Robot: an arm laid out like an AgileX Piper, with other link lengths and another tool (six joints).
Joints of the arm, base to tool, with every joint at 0 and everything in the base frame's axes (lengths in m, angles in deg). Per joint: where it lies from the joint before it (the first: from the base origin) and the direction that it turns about. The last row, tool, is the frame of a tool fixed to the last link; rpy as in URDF.
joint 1: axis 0 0 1 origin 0 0 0.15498
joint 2: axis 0 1 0 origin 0 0 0
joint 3: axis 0 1 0 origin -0.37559 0 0.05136
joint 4: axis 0.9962 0 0.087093 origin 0.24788 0 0.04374
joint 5: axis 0 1 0 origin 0 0 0
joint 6: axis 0.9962 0 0.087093 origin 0.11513 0 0.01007
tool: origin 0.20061 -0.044 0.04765 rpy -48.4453 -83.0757 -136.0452
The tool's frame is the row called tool.
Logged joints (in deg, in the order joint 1, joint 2, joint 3, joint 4, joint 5, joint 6), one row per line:
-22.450, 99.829, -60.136, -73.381, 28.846, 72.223
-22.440, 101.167, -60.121, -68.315, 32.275, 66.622
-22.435, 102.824, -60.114, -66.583, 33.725, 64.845
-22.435, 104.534, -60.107, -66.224, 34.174, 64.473
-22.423, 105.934, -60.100, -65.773, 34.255, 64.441
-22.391, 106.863, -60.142, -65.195, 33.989, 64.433
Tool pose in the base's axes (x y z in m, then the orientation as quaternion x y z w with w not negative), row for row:
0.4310, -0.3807, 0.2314, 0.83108, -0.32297, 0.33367, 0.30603
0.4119, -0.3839, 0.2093, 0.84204, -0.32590, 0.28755, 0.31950
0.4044, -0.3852, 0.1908, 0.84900, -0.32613, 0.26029, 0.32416
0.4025, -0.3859, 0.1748, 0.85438, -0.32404, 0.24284, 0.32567
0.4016, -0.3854, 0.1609, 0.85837, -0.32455, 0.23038, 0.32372
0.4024, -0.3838, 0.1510, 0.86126, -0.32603, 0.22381, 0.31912
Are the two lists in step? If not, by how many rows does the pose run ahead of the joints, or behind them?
They are in step.
